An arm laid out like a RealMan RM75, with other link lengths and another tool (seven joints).
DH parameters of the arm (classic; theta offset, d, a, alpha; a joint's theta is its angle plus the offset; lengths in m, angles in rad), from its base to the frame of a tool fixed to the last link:
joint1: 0 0.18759 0 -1.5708
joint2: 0 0 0 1.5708
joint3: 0 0.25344 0 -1.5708
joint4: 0 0 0 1.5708
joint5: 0 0.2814 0 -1.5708
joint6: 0 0 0 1.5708
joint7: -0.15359 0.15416 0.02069 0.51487
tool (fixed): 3.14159 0.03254 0 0
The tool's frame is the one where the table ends.
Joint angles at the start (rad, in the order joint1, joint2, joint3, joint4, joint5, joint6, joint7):
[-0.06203 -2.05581 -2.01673 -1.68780 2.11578 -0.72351 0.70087]
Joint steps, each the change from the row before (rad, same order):
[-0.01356 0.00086 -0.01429 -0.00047 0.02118 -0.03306 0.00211]
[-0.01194 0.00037 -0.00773 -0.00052 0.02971 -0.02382 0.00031]
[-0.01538 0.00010 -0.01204 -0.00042 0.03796 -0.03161 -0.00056]
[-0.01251 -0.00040 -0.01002 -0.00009 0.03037 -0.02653 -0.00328]
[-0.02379 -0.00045 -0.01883 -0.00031 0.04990 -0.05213 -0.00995]
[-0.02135 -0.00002 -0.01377 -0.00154 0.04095 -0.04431 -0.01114]
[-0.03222 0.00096 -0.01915 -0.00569 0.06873 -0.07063 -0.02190]
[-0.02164 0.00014 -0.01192 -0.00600 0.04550 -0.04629 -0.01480]
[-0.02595 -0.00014 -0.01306 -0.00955 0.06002 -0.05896 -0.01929]
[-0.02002 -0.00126 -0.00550 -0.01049 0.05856 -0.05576 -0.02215]
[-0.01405 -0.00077 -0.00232 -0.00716 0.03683 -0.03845 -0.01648]
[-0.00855 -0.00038 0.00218 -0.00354 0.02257 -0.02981 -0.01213]
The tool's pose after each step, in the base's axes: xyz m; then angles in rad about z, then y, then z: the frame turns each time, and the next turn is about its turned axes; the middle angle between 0 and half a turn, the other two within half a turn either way. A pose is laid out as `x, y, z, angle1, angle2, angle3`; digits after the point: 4 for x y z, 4 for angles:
-0.2518, 0.4501, 0.1671, 2.0786, 1.5459, 0.6833
-0.2514, 0.4513, 0.1663, 2.0844, 1.5489, 0.7137
-0.2516, 0.4525, 0.1659, 2.0947, 1.5525, 0.7501
-0.2521, 0.4533, 0.1653, 2.1054, 1.5574, 0.7762
-0.2527, 0.4545, 0.1642, 2.1263, 1.5717, 0.8164
-0.2521, 0.4556, 0.1631, 2.1439, 1.5848, 0.8478
-0.2516, 0.4565, 0.1621, 2.1786, 1.6017, 0.8974
-0.2506, 0.4567, 0.1620, 2.2027, 1.6097, 0.9285
-0.2497, 0.4561, 0.1623, 2.2376, 1.6163, 0.9680
-0.2499, 0.4544, 0.1610, 2.2773, 1.6228, 1.0049
-0.2494, 0.4531, 0.1599, 2.3042, 1.6284, 1.0270
-0.2492, 0.4520, 0.1571, 2.3245, 1.6384, 1.0442

